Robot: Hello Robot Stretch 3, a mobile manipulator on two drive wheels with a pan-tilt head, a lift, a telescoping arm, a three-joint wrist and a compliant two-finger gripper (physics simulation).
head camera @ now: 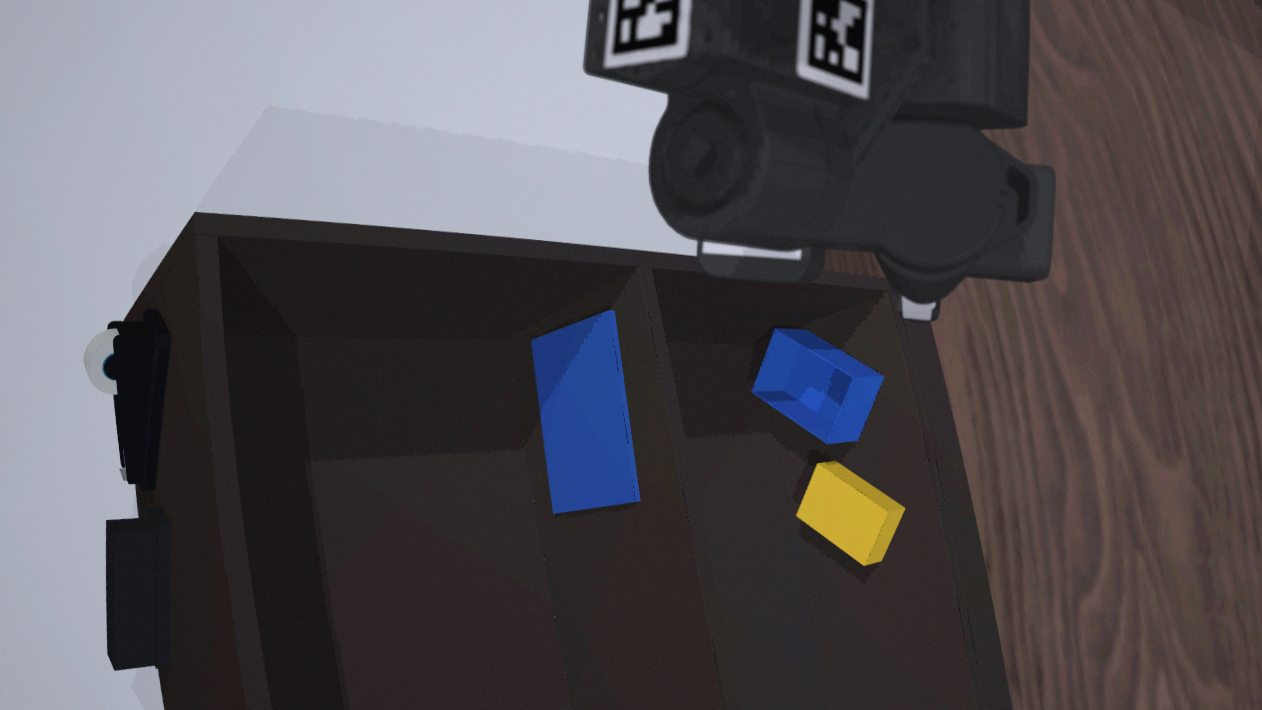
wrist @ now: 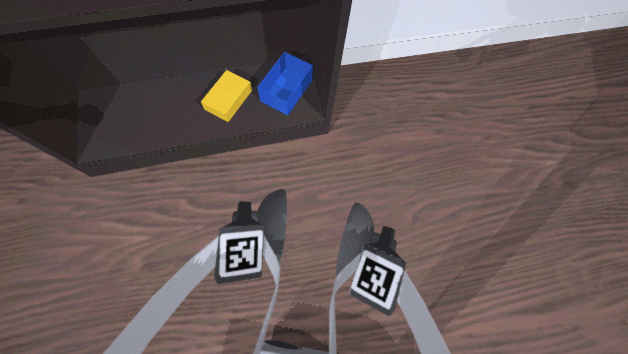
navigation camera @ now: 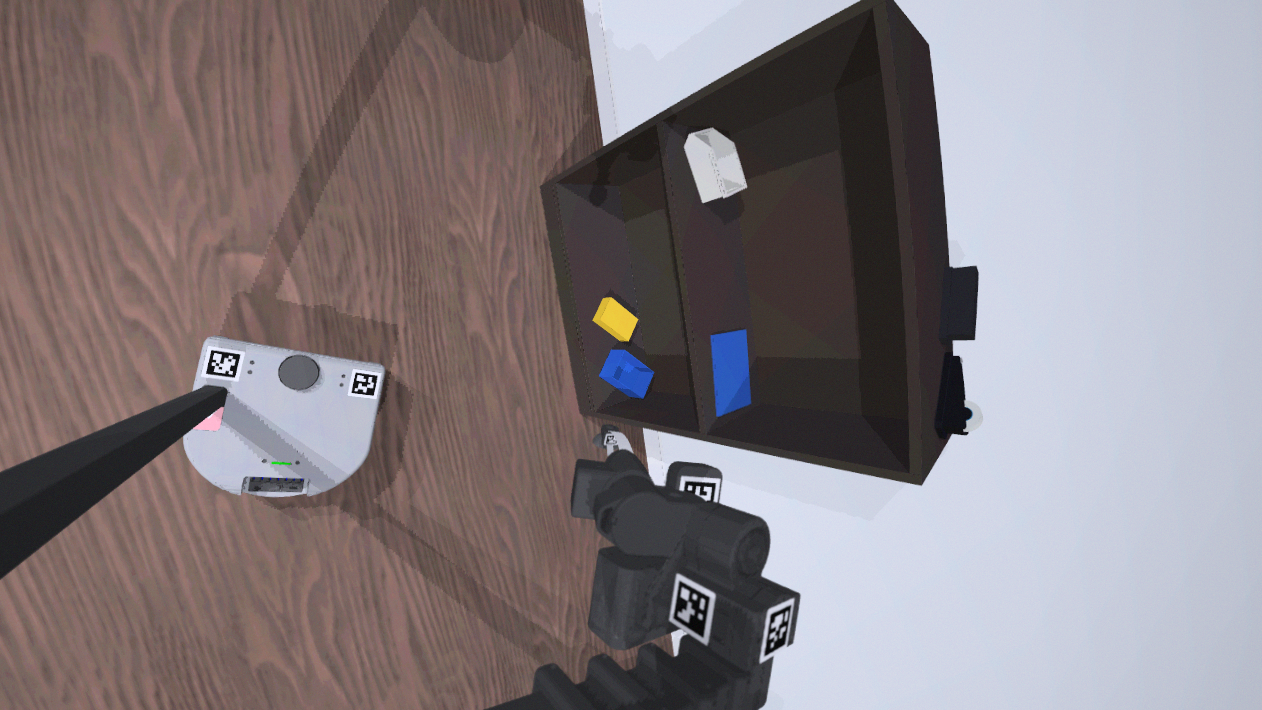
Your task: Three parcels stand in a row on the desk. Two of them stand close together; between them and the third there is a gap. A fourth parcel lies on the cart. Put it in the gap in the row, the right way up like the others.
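Where they show: gripper, fingertip midpoint: (wrist: 315, 220) (navigation camera: 604, 454); robot's base, link origin: (navigation camera: 299, 370).
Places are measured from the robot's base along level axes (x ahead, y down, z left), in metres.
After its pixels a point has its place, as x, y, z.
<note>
My gripper (wrist: 315, 220) @[-0.021, -0.790, -0.353] (navigation camera: 609, 438) @[-0.021, -0.790, -0.353] is open, its two fingertips apart over the wooden floor with nothing between them in the wrist view. In the navigation camera view it is beside the lower corner of a dark shelf unit. The wrist hides most of it in the head camera view. The desk, the cart, the row of three parcels and the fourth parcel do not show in these views.
The dark shelf unit (head camera: 441, 242) @[-0.004, -0.822, -0.838] (navigation camera: 926, 264) @[0.360, -1.060, -0.768] (wrist: 200, 150) @[0.384, -0.047, -0.671] stands against a pale wall. It holds a small blue box (head camera: 816, 388) @[0.159, -0.102, -0.945] (navigation camera: 625, 374) @[0.150, -0.102, -0.941] (wrist: 286, 82) @[0.156, -0.102, -0.950], a yellow block (head camera: 847, 513) @[0.322, -0.145, -0.831] (navigation camera: 615, 319) @[0.322, -0.145, -0.824] (wrist: 226, 95) @[0.320, -0.145, -0.830], a larger blue block (head camera: 586, 415) @[0.173, -0.588, -0.891] (navigation camera: 730, 372) @[0.172, -0.588, -0.892] and a white object (navigation camera: 714, 166) @[0.622, -0.648, -0.655].
</note>
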